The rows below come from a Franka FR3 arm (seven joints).
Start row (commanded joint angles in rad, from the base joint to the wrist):
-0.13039, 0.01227, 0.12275, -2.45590, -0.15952, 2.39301, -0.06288
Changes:
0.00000, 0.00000, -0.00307, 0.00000, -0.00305, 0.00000, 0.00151
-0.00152, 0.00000, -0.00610, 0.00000, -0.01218, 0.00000, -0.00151
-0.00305, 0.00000, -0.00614, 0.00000, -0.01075, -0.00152, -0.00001
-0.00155, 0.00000, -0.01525, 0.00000, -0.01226, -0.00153, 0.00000
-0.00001, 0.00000, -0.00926, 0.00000, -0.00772, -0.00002, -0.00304
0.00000, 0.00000, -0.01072, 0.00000, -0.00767, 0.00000, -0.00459
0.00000, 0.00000, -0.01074, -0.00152, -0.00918, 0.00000, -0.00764
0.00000, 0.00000, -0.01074, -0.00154, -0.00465, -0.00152, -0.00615
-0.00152, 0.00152, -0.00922, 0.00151, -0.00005, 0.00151, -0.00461
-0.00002, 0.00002, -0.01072, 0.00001, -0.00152, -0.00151, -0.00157
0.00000, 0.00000, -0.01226, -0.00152, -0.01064, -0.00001, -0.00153
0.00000, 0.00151, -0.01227, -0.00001, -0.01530, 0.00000, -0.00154
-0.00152, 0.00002, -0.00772, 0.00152, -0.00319, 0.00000, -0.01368
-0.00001, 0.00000, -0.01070, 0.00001, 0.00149, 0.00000, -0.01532
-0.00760, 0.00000, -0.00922, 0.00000, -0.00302, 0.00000, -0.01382
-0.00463, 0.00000, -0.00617, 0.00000, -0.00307, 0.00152, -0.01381
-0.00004, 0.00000, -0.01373, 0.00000, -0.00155, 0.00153, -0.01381
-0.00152, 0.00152, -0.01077, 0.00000, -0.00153, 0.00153, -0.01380
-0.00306, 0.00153, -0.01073, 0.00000, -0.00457, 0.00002, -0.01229
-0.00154, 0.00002, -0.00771, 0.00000, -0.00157, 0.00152, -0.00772
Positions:
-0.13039, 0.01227, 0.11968, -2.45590, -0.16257, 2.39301, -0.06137
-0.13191, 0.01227, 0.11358, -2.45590, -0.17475, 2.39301, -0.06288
-0.13496, 0.01227, 0.10744, -2.45590, -0.18550, 2.39149, -0.06289
-0.13651, 0.01227, 0.09219, -2.45590, -0.19776, 2.38996, -0.06289
-0.13652, 0.01227, 0.08293, -2.45590, -0.20548, 2.38994, -0.06593
-0.13652, 0.01227, 0.07221, -2.45590, -0.21315, 2.38994, -0.07052
-0.13652, 0.01227, 0.06147, -2.45742, -0.22233, 2.38994, -0.07816
-0.13652, 0.01227, 0.05073, -2.45896, -0.22698, 2.38842, -0.08431
-0.13804, 0.01379, 0.04151, -2.45745, -0.22703, 2.38993, -0.08892
-0.13806, 0.01381, 0.03079, -2.45744, -0.22855, 2.38842, -0.09049
-0.13806, 0.01381, 0.01853, -2.45896, -0.23919, 2.38841, -0.09202
-0.13806, 0.01532, 0.00626, -2.45897, -0.25449, 2.38841, -0.09356
-0.13958, 0.01534, -0.00146, -2.45745, -0.25768, 2.38841, -0.10724
-0.13959, 0.01534, -0.01216, -2.45744, -0.25619, 2.38841, -0.12256
-0.14719, 0.01534, -0.02138, -2.45744, -0.25921, 2.38841, -0.13638
-0.15182, 0.01534, -0.02755, -2.45744, -0.26228, 2.38993, -0.15019
-0.15186, 0.01534, -0.04128, -2.45744, -0.26383, 2.39146, -0.16400
-0.15338, 0.01686, -0.05205, -2.45744, -0.26536, 2.39299, -0.17780
-0.15644, 0.01839, -0.06278, -2.45744, -0.26993, 2.39301, -0.19009
-0.15798, 0.01841, -0.07049, -2.45744, -0.27150, 2.39453, -0.19781

